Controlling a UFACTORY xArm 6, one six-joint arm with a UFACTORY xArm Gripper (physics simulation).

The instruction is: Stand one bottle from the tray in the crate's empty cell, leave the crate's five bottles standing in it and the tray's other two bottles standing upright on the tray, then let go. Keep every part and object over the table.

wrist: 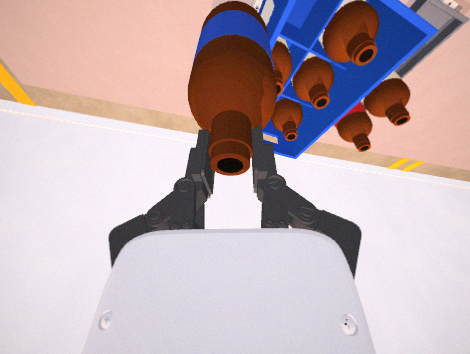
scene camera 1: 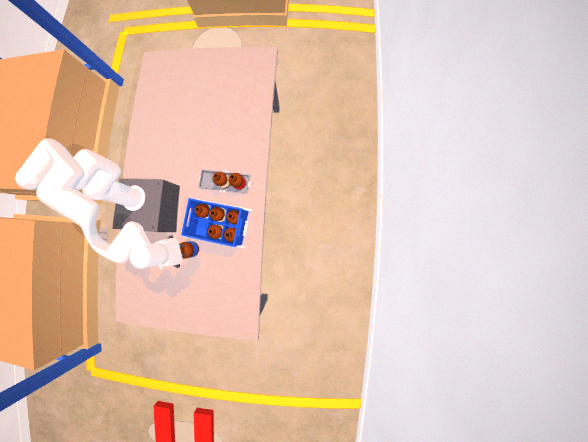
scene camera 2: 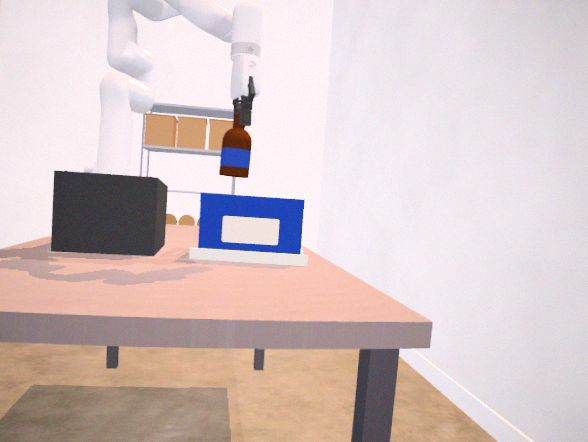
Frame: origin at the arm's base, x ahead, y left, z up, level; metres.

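Seen in the pictures: gripper, between the fingertips: (wrist: 232, 141) (scene camera 1: 182, 250) (scene camera 2: 242, 126); arm's base, origin of its link: (scene camera 1: 134, 198) (scene camera 2: 112, 179).
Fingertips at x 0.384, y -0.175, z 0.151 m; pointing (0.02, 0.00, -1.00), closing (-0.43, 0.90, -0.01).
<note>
Pixels of each thing's middle, then the offset from my fingertips to it. "pt": a spot on its surface instead. Level surfaces: height alone.
- brown bottle with a blue label, middle of its body: (wrist: 232, 91) (scene camera 2: 236, 145) (scene camera 1: 185, 250) 0.004 m right, 0.009 m back, 0.049 m down
- blue crate, middle of its body: (wrist: 292, 73) (scene camera 2: 252, 227) (scene camera 1: 216, 222) 0.135 m left, 0.037 m ahead, 0.261 m down
- empty cell, a spot on its surface: (scene camera 1: 201, 228) pt 0.086 m left, 0.067 m back, 0.340 m down
- cream-label bottle, middle of its body: (wrist: 384, 97) (scene camera 1: 220, 179) 0.360 m left, 0.009 m ahead, 0.266 m down
- red-label bottle, middle of its body: (wrist: 353, 125) (scene camera 1: 236, 180) 0.368 m left, 0.093 m ahead, 0.266 m down
- grey tray, a spot on its surface: (scene camera 1: 206, 180) pt 0.350 m left, 0.096 m back, 0.343 m down
- table, height of its surface: 0.349 m down
My gripper (scene camera 1: 178, 251) (scene camera 2: 241, 117) (wrist: 232, 141) is shut on the neck of a brown bottle with a blue label (scene camera 1: 187, 249) (scene camera 2: 235, 157) (wrist: 232, 75). The bottle hangs nearly upright, its base higher than the rim of the blue crate (scene camera 1: 207, 241) (scene camera 2: 212, 225) (wrist: 390, 42). In scene camera 1 it appears just outside the crate's lower left corner, by the empty cell (scene camera 1: 201, 228). Five bottles stand in the other cells; the held bottle hides part of the crate in the wrist view. A cream-label bottle (scene camera 1: 219, 178) (wrist: 387, 97) and a red-label bottle (scene camera 1: 236, 180) (wrist: 355, 125) stand on the grey tray (scene camera 1: 206, 180).
A dark box (scene camera 1: 145, 205) (scene camera 2: 105, 215) stands on the table (scene camera 1: 200, 100) (scene camera 2: 300, 295) left of the crate, near the arm's base. The tray lies close beyond the crate in scene camera 1. The table's right edge runs a little past the crate and tray.
</note>
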